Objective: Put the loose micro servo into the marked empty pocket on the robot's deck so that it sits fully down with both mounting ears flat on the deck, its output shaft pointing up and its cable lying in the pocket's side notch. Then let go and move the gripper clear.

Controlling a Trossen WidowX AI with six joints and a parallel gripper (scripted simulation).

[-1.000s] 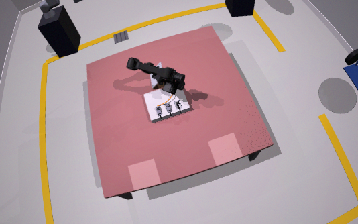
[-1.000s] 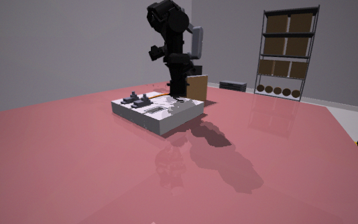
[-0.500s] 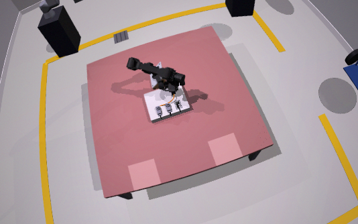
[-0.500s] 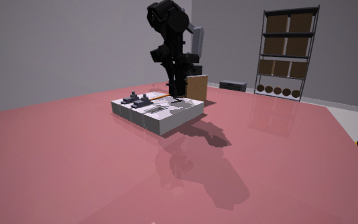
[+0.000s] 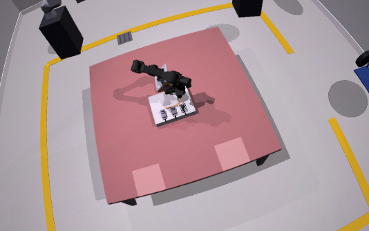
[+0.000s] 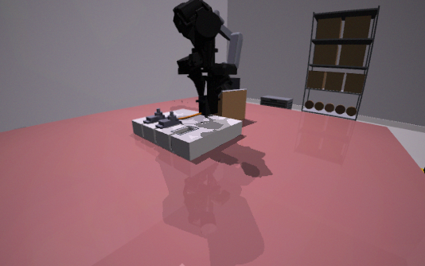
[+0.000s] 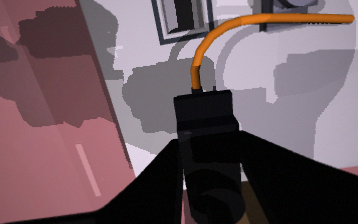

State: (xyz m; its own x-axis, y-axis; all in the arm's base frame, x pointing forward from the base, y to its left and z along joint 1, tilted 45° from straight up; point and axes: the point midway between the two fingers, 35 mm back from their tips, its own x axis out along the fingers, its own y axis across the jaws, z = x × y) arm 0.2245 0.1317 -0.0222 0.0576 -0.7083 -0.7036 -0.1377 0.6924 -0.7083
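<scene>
My gripper tip is now 10 mm past the white deck block, 80 mm to the left of it and 100 mm above it.
</scene>
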